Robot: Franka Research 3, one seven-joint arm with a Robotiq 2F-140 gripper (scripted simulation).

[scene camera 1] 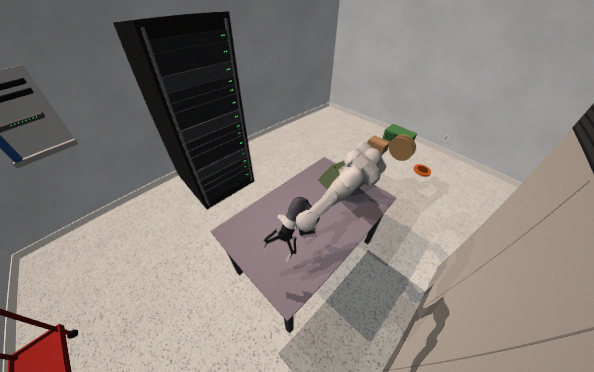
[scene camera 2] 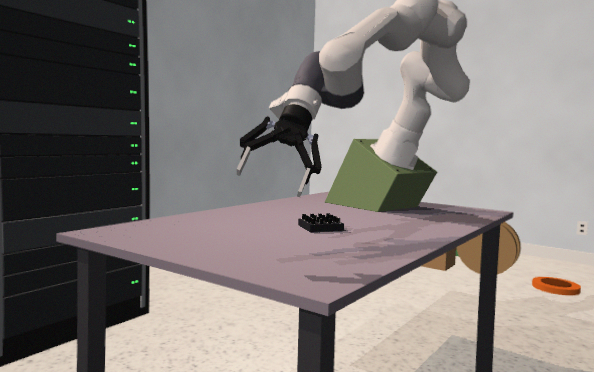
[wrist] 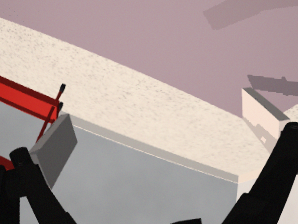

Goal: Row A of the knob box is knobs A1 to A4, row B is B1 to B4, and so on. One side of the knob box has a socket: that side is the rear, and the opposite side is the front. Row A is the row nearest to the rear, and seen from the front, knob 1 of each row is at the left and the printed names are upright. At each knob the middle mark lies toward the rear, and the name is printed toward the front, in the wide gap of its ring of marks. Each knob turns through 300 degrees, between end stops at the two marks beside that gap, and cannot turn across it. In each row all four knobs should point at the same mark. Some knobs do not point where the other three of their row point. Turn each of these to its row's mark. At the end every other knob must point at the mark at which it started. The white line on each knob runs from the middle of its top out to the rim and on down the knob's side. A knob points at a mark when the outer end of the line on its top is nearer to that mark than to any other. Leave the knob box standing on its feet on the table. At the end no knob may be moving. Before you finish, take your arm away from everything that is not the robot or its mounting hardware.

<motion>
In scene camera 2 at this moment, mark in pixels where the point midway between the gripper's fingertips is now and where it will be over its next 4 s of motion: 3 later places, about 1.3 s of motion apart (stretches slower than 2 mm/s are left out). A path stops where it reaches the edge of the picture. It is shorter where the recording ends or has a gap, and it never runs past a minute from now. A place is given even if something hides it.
My gripper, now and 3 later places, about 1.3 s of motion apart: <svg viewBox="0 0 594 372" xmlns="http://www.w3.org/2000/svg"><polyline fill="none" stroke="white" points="268,183 282,193 298,198 318,198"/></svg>
</motion>
